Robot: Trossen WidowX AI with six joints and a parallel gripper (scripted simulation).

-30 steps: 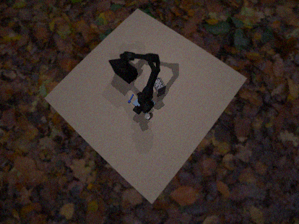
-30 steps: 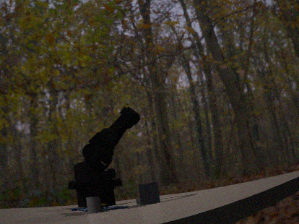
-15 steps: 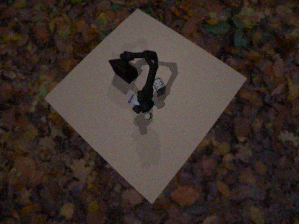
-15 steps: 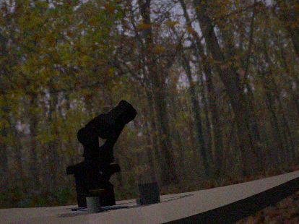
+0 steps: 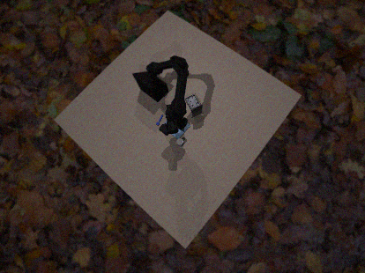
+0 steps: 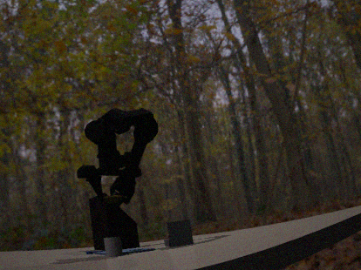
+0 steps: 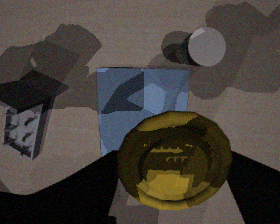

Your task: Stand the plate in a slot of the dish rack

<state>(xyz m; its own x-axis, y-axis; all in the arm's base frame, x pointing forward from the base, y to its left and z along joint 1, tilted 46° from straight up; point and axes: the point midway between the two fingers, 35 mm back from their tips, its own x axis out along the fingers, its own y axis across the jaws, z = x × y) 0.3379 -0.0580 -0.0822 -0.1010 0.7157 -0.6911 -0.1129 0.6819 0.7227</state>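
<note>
Now: the dish rack 23 cm to the left of my gripper tip, 13 cm below it and 6 cm behind it. Also, from my gripper tip: small white cup 13 cm below, 8 cm ahead, 4 cm to the right; then yellow plate 1 cm above; then light blue mat 15 cm below, 3 cm behind, 2 cm to the left.
</note>
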